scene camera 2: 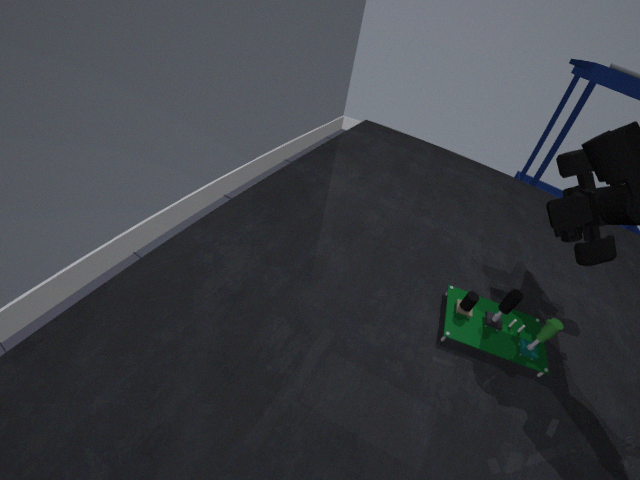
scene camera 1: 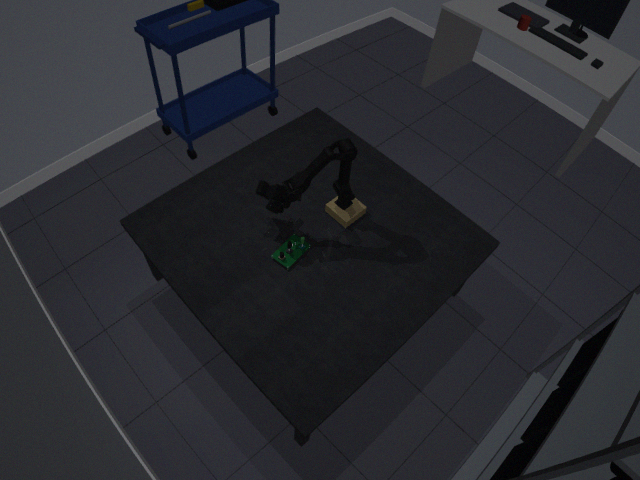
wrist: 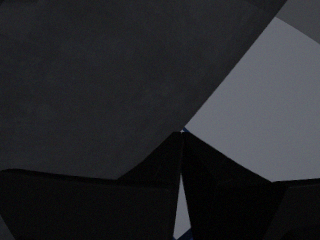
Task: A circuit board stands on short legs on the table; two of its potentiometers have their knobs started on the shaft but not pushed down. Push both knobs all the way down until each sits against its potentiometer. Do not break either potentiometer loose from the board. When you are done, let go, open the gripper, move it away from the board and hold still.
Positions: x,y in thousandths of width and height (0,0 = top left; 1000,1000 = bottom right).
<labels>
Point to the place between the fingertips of my gripper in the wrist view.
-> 564,585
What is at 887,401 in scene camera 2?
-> My gripper.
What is my gripper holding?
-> Nothing.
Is my gripper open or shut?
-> Shut.
</labels>
